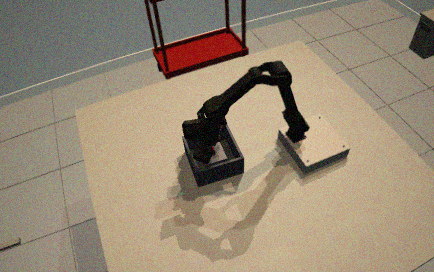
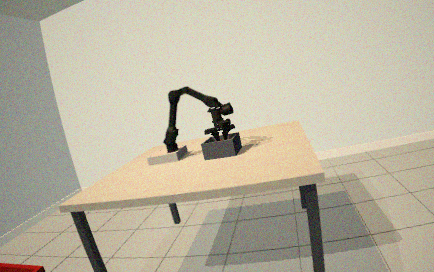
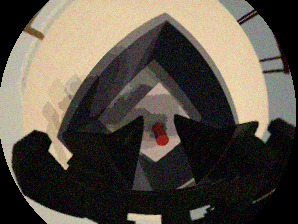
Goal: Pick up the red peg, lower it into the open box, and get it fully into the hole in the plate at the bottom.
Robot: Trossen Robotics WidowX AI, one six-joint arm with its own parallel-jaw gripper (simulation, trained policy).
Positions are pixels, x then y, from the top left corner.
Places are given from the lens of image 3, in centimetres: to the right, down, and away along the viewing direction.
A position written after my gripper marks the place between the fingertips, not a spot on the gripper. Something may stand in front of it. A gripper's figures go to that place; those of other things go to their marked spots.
my gripper [image 3: 158, 118]: 2, 1, 10
dark box [image 3: 161, 51]: 2, -9, 10
grey plate [image 3: 158, 107]: 2, -1, 10
The marked spots on the grey plate and the dark box are 8 cm apart.
